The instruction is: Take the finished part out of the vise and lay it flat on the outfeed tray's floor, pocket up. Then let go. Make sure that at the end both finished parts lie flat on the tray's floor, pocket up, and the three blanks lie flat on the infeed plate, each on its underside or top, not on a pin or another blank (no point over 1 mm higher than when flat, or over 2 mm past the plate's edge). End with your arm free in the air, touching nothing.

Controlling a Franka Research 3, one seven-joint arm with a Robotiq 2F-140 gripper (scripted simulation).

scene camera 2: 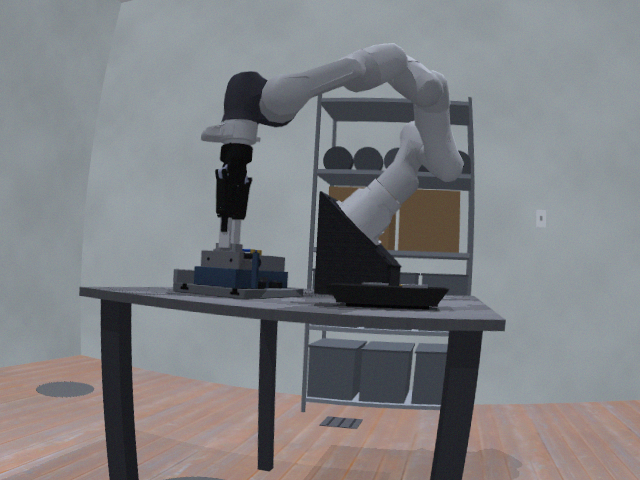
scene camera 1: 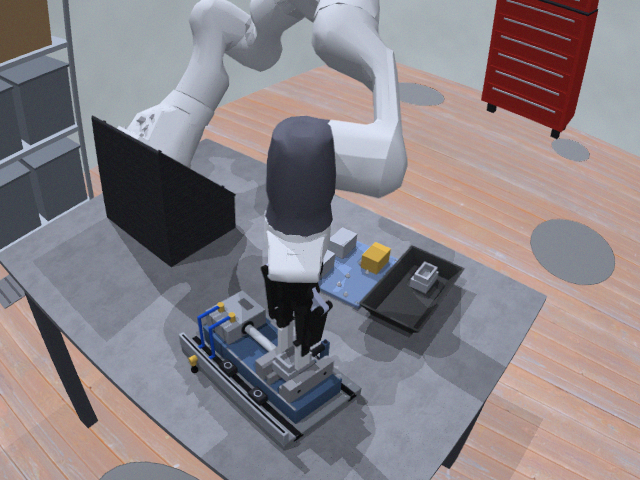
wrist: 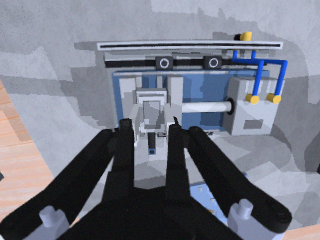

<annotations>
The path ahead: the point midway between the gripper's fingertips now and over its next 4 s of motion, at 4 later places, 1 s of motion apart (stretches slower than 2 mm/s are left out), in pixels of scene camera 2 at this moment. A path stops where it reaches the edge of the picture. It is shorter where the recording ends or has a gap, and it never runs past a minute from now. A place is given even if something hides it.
My gripper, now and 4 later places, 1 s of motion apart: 229, 248; 230, 232; 283, 227; 367, 233; 366, 234
</annotations>
